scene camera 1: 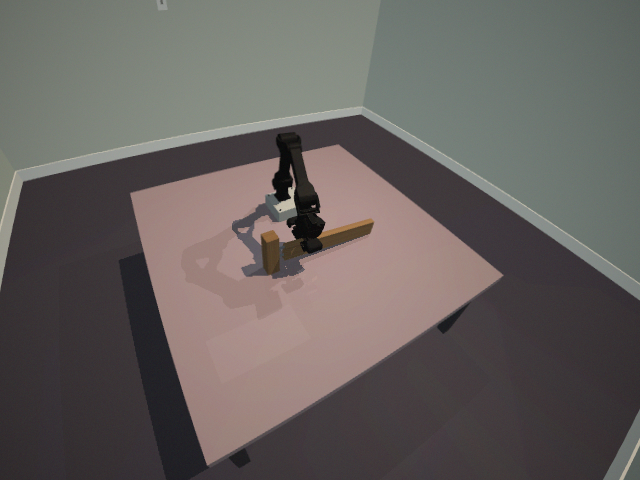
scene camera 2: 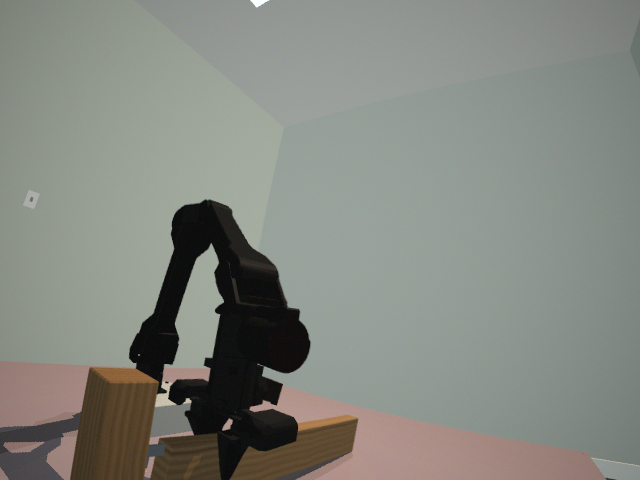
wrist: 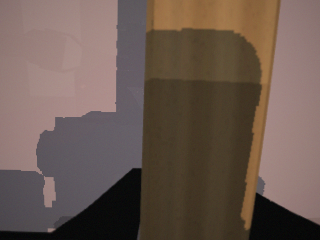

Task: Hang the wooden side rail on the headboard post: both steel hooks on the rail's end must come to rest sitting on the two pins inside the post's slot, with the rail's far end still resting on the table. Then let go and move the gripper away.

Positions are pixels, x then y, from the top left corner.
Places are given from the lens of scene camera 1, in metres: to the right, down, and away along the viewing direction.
wooden side rail (scene camera 1: 338, 235): 0.08, -0.02, 1.24
headboard post (scene camera 1: 269, 240): -0.18, 0.00, 1.02
The marked spots on the headboard post and the wooden side rail are 0.33 m apart.
